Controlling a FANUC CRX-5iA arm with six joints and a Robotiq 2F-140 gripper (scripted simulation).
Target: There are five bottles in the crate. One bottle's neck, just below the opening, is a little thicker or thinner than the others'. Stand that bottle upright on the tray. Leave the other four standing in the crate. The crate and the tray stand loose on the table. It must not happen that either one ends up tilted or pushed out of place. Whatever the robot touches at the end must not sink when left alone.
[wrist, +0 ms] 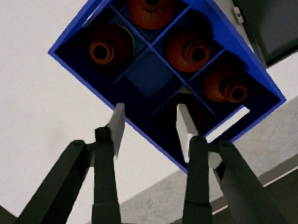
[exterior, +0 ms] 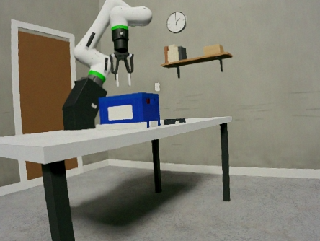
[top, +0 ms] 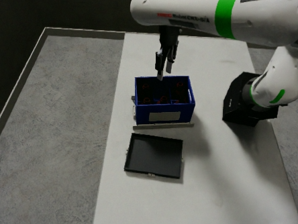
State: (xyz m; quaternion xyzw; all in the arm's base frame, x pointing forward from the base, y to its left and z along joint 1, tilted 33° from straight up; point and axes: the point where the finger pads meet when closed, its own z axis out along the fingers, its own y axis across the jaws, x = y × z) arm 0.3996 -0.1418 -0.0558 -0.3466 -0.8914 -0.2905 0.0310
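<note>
My hand is 17 cm above the crate and 4 cm to the right of it. From my hand the other things lie so: dark tray 31 cm to the left, 24 cm below, 3 cm ahead.
</note>
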